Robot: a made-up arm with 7 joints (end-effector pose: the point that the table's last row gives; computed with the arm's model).
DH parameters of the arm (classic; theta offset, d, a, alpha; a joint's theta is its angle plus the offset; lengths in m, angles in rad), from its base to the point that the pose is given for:
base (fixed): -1.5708 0.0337 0 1.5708
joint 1: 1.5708 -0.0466 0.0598 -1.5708
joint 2: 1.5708 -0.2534 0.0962 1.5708
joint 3: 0 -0.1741 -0.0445 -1.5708
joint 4: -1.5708 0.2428 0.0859 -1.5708
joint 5: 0 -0.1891 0.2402 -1.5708
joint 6: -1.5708 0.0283 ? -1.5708
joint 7: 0.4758 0 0.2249 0
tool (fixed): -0.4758 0.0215 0 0
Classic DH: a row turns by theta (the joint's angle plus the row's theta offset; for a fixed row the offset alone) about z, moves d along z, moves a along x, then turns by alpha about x.
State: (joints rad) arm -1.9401 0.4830 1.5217 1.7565 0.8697 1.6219 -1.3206
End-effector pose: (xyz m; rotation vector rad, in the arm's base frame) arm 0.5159 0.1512 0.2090 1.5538 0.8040 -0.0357
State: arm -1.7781 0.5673 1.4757 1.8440 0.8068 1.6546 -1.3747
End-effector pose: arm 0.4728 0.2350 0.2193 1.3048 0.8020 -0.0609
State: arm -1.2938 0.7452 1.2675 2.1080 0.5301 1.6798 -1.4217
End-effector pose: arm 0.2797 0.5261 0.1061 0.5598 0.7760 0.0163
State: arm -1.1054 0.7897 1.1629 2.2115 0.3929 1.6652 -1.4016
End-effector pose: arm 0.1737 0.6176 -0.0149 0.2709 0.8110 0.0991
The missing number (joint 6, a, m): 0.3187
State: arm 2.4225 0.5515 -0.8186 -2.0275 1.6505 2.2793 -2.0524
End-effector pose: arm -0.0493 0.1978 0.7575 0.9675 0.1243 0.2193
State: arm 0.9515 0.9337 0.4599 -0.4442 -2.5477 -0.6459 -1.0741
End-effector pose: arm 0.1413 0.1509 0.0345 2.6659 1.4855 0.0128
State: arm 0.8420 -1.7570 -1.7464 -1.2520 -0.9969 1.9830 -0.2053
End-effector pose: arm 0.2784 1.0058 0.6748 1.4030 1.3124 1.1395
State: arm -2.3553 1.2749 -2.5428 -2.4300 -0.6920 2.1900 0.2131
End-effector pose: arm -0.6399 1.0878 -0.0962 -1.2426 -2.4568 0.9786
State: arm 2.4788 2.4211 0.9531 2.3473 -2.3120 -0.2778 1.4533
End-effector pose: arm 0.1718 0.3832 -0.0202 -2.3149 -0.8906 -1.8829
